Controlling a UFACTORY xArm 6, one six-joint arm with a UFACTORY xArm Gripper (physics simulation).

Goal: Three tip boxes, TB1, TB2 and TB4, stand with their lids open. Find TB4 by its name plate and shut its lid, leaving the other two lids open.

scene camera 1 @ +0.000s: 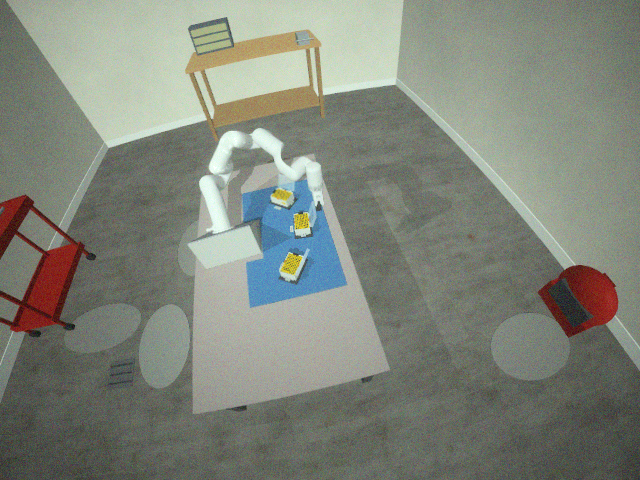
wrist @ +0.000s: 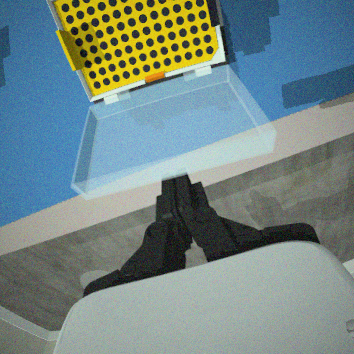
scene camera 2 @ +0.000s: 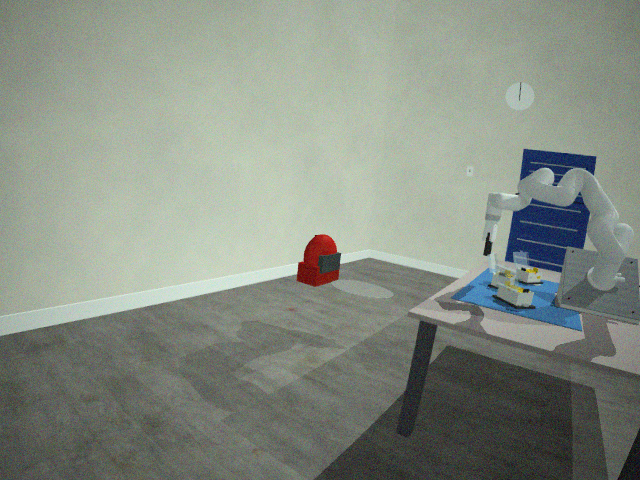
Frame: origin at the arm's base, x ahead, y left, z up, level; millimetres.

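Seen in the pictures: gripper, between the fingertips: (scene camera 1: 318, 210) (wrist: 180, 186) (scene camera 2: 486, 255); arm's base, origin of its link: (scene camera 1: 224, 230) (scene camera 2: 601, 278).
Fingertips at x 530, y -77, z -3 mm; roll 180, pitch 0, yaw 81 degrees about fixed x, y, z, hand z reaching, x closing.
Offsets run from my fingertips to a thing's middle. "*": to the spot under its first point. Level surfaces: height alone.
TB4 @(dx -103, dy +26, dz -64 mm) (scene camera 1: 301, 222) (scene camera 2: 501, 279) (wrist: 142, 35) is the middle box, white with a yellow tip rack. Its clear lid @(* dx -30, dy +35, dz -50 mm) (scene camera 1: 312, 213) (scene camera 2: 492, 264) (wrist: 172, 132) stands open on the table-edge side. Its name plate @(* dx -162, dy +43, dz -128 mm) (scene camera 1: 292, 228) is too small to read in scene camera 1. My gripper (scene camera 1: 318, 207) (scene camera 2: 486, 253) (wrist: 180, 186) is shut and empty, pointing down. In the wrist view its fingertips overlap the lid's outer rim; I cannot tell whether they touch. The other boxes @(dx -151, dy +290, dz -64 mm) (scene camera 1: 282, 196) @(dx -238, dy -228, dz -64 mm) (scene camera 1: 293, 266) have raised lids @(* dx -102, dy +346, dz -24 mm) (scene camera 1: 285, 181) @(* dx -154, dy -263, dz +13 mm) (scene camera 1: 307, 254); their plates are not readable.
The boxes stand on a blue mat @(dz -129 mm) (scene camera 1: 258, 294) on a pale table @(dz -132 mm) (scene camera 1: 289, 351). A pale upright panel (scene camera 1: 227, 250) (scene camera 2: 576, 273) stands beside the arm's base. One other box is on each side of TB4 along the mat.
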